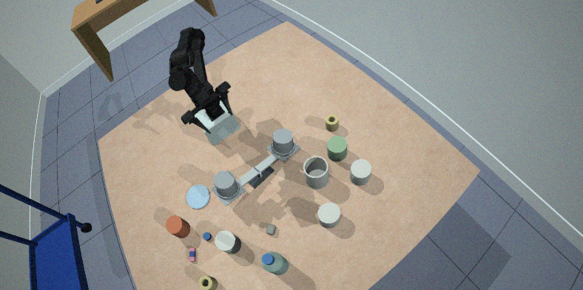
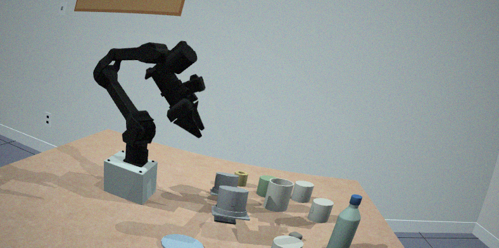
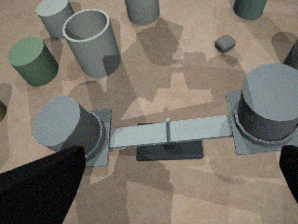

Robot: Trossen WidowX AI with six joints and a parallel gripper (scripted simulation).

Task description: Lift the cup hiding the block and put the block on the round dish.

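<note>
Right now my gripper tip is 19 cm above the teal block, 15 cm to the right of it and 7 cm short of it. Also, from my gripper tip: balance beam (20 cm below, 9 cm ahead, 2 cm to the left); then light blue round dish (23 cm to the right, 23 cm below, 2 cm ahead); then green cylinder (28 cm to the left, 23 cm ahead, 20 cm below).
</note>
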